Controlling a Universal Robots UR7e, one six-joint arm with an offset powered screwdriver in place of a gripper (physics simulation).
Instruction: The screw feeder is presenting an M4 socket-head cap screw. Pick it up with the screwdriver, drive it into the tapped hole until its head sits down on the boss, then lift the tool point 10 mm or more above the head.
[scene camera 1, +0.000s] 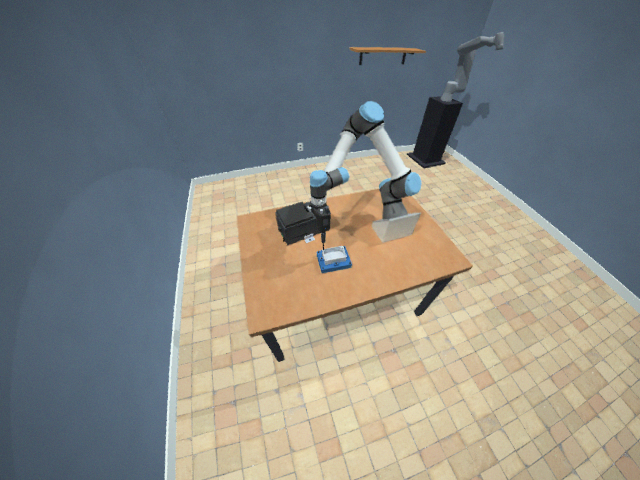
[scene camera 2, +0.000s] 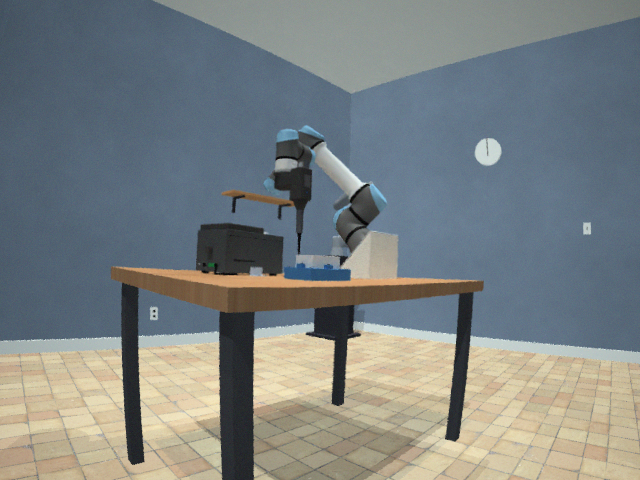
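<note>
The screwdriver (scene camera 1: 323, 248) (scene camera 2: 298, 252) points straight down. Its thin dark tip is at the back left corner of a white open box part (scene camera 1: 334, 260) (scene camera 2: 321, 261), very close to it or touching; the gap cannot be made out. The white part sits in a blue fixture (scene camera 1: 336, 267) (scene camera 2: 316, 274) on the table. The black screw feeder (scene camera 1: 295, 221) (scene camera 2: 238, 251) stands to the left of the fixture. The screw, the tapped hole and the boss are too small to make out, so whether the tip bears a screw cannot be told.
A small white block (scene camera 1: 309, 238) (scene camera 2: 255, 271) lies beside the feeder on the wooden table (scene camera 1: 289, 294) (scene camera 2: 170, 284). A pale angled panel (scene camera 1: 397, 227) (scene camera 2: 381, 255) stands by the arm's base. A wall shelf (scene camera 1: 387, 50) (scene camera 2: 253, 196) and a second arm on a black pedestal (scene camera 1: 437, 129) are farther back.
</note>
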